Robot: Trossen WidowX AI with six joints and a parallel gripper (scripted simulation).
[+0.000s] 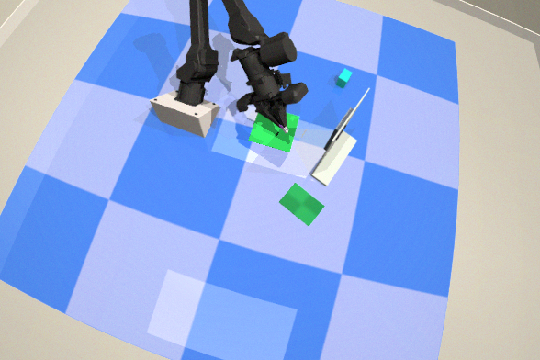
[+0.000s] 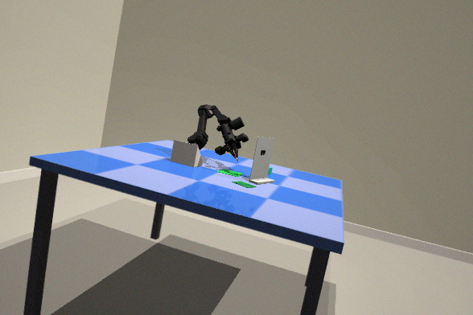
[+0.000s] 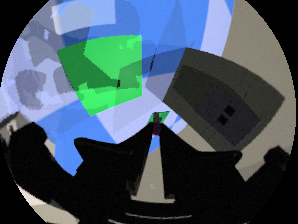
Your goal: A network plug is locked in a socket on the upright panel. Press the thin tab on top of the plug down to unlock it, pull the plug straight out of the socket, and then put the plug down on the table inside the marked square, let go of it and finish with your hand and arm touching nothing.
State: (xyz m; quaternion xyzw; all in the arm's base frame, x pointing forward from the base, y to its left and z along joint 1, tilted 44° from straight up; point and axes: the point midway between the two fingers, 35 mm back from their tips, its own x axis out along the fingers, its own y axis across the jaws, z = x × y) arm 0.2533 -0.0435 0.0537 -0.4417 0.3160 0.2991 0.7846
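Right now my gripper tip is 30 mm past the green square, 40 mm to the right of it and 90 mm above it. The rest, counted from my gripper tip: network plug (right at my gripper tip); then upright panel (140 mm ahead, 10 mm to the left, 10 mm above); then cyan cube (120 mm ahead, 270 mm to the left, 70 mm below).
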